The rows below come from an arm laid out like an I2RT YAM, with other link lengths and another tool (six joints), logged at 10 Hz.
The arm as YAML. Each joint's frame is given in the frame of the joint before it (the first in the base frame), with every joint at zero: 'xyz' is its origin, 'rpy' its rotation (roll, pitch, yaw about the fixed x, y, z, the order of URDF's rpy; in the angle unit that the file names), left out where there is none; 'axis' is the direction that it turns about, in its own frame. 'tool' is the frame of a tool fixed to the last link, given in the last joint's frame.
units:
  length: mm
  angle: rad
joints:
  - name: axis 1
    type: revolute
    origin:
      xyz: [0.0, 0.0, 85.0]
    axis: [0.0, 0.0, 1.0]
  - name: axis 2
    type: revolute
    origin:
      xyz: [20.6, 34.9, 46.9]
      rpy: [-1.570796, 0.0, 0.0]
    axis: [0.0, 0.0, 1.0]
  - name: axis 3
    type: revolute
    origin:
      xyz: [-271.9, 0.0, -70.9]
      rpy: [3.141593, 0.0, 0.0]
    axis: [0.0, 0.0, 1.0]
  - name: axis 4
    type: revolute
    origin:
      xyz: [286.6, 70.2, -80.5]
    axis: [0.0, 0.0, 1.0]
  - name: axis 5
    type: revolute
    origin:
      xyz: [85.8, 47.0, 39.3]
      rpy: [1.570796, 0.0, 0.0]
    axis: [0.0, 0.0, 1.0]
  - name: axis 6
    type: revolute
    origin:
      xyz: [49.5, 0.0, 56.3]
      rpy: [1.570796, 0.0, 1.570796]
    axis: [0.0, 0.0, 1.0]
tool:
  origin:
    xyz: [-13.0, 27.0, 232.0]
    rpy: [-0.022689, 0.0, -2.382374]
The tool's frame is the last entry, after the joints.
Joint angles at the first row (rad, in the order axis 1, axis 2, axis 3, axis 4, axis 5, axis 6):
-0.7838 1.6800 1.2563 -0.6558 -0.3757 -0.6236
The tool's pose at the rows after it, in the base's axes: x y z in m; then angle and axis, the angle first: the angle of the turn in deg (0 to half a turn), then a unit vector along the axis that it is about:
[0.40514, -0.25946, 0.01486, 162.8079, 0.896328, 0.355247, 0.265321]
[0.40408, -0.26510, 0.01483, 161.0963, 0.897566, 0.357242, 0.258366]
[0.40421, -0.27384, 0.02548, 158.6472, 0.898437, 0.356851, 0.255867]
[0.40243, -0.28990, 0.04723, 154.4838, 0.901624, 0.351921, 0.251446]
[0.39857, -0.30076, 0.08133, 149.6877, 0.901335, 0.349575, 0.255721]
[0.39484, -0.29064, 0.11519, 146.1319, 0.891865, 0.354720, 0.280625]
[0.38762, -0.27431, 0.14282, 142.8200, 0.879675, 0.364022, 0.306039]
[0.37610, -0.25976, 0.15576, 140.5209, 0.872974, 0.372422, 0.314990]
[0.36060, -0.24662, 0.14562, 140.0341, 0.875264, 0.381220, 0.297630]
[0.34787, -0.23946, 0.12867, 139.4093, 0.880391, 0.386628, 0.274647]
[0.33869, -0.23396, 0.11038, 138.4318, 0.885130, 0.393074, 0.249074]
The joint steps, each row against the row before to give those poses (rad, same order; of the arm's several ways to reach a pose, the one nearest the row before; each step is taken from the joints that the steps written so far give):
0.0122 -0.0020 -0.0193 0.0189 0.0261 -0.0068
0.0060 -0.0146 -0.0180 0.0238 0.0285 -0.0005
0.0013 -0.0283 -0.0056 0.0129 0.0256 0.0019
-0.0019 -0.0494 -0.0012 0.0116 0.0442 0.0059
-0.0035 -0.0836 -0.0091 0.0026 0.0319 0.0003
0.0008 -0.1226 -0.0522 0.0090 -0.0155 -0.0002
0.0032 -0.1367 -0.0735 0.0132 -0.0195 -0.0051
0.0086 -0.1122 -0.0658 -0.0025 0.0041 -0.0083
0.0275 -0.0737 -0.0627 -0.0207 0.0461 -0.0103
0.0358 -0.0515 -0.0679 0.0038 0.0651 -0.0014
0.0524 -0.0382 -0.0681 0.0197 0.0832 0.0061

